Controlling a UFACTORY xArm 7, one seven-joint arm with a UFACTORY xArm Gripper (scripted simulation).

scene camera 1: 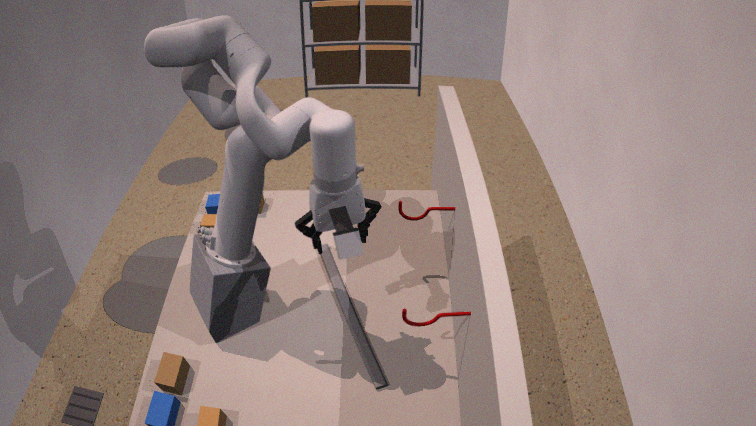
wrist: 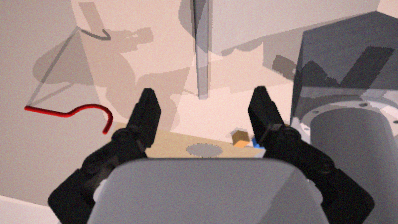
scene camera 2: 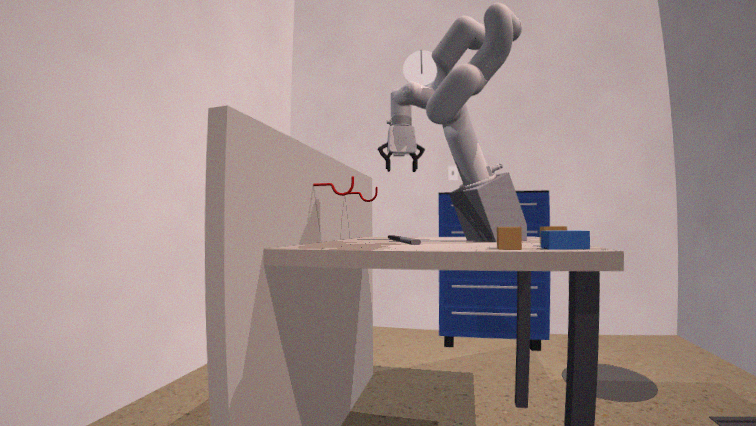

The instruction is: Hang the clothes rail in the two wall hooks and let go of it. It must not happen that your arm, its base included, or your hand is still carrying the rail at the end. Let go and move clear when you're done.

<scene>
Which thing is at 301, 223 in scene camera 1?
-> The gripper.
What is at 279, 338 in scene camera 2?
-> A wall panel.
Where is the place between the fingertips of the gripper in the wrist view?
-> At 203, 98
</scene>
